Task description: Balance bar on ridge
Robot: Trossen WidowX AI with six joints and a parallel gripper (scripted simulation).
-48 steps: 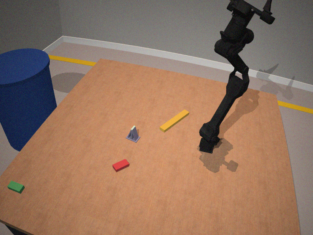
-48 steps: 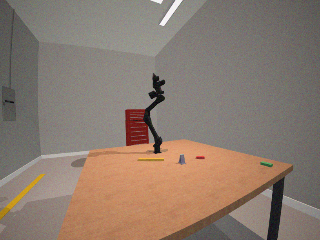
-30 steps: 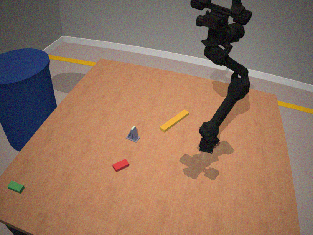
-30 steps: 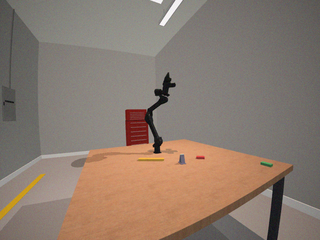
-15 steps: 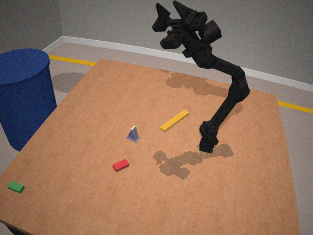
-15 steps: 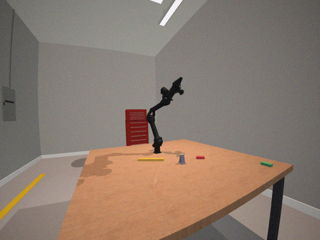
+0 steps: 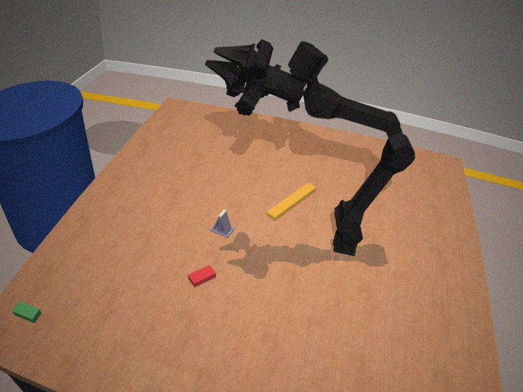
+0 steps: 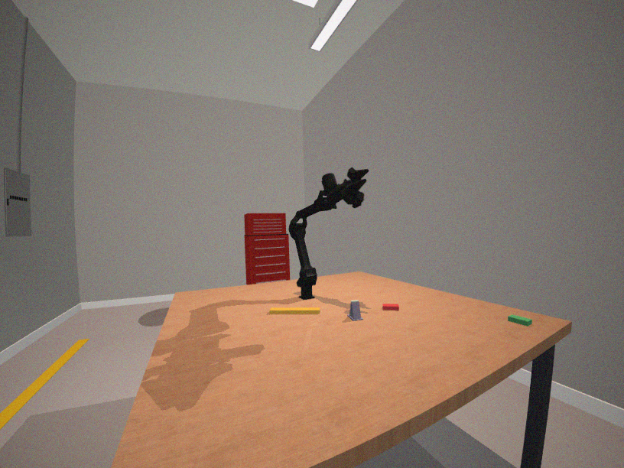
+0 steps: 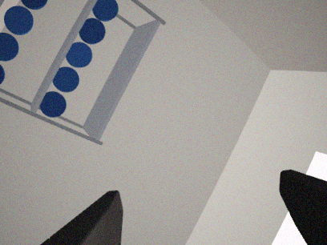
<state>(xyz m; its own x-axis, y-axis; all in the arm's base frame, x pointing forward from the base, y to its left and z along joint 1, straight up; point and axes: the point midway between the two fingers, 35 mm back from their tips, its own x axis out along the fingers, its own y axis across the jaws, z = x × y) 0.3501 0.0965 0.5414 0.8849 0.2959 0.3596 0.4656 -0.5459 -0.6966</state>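
Now: gripper tip 19 cm past the yellow bar, 24 cm to the left of it and 55 cm above it. Also, from my gripper tip: green block (36 cm ahead, 39 cm to the left, 55 cm below); red block (2 cm behind, 13 cm to the left, 55 cm below).
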